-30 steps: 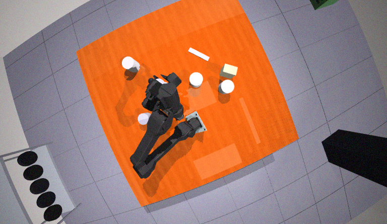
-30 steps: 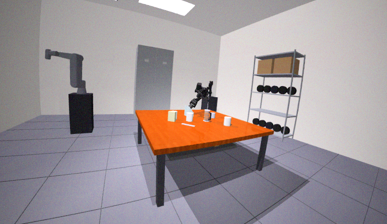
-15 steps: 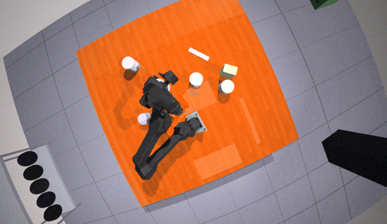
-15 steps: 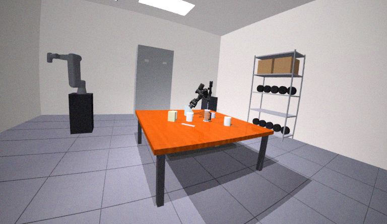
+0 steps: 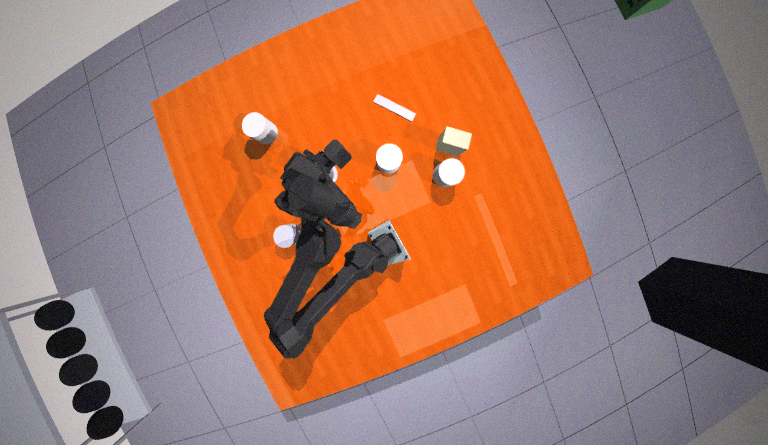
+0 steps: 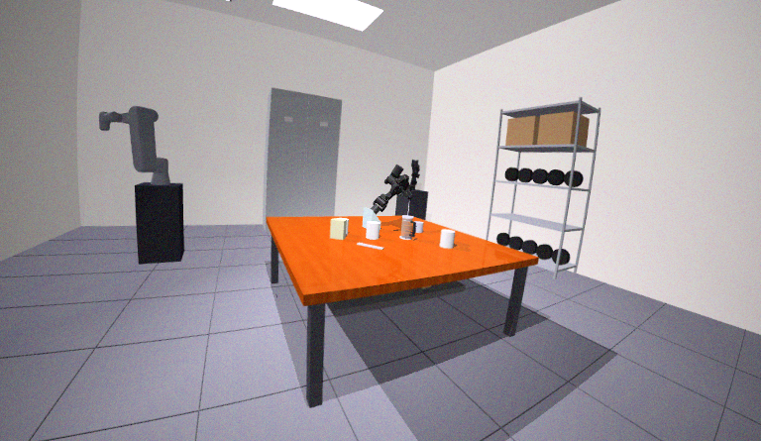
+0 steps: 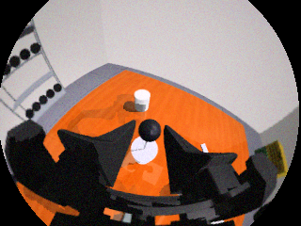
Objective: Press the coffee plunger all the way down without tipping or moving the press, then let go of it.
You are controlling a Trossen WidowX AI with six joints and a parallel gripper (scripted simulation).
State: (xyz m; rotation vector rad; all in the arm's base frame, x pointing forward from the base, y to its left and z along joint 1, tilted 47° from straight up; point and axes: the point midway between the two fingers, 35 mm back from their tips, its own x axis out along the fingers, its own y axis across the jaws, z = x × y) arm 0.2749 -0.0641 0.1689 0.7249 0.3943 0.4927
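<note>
The coffee press lies 13 cm below my gripper tip and 1 cm ahead of it. From my gripper tip the other things lie so: flat white strip 32 cm to the right, 26 cm below, 9 cm ahead; cream box 42 cm to the right, 20 cm below, 12 cm behind.
</note>
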